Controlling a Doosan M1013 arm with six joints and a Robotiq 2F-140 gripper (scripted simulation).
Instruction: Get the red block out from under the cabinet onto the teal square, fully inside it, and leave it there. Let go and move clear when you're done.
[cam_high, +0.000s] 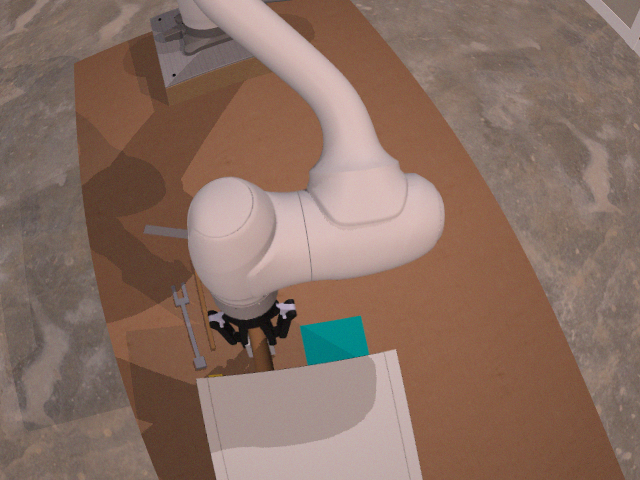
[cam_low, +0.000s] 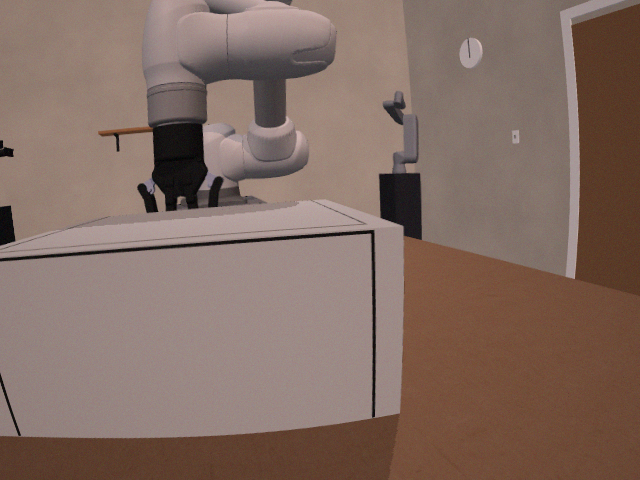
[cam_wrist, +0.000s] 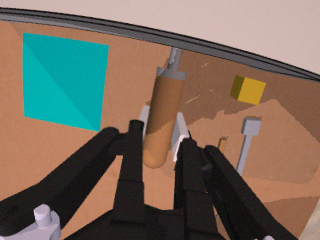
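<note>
Right now the teal square is 12 cm to the left of my hand, 4 cm below it and 4 cm ahead of it. Round my hand: small yellow block (10 cm to the right, 4 cm ahead, 3 cm below); thin wooden stick (11 cm behind, 7 cm to the right, 3 cm below); long hook tool (12 cm ahead, 2 cm below, 1 cm to the left).
</note>
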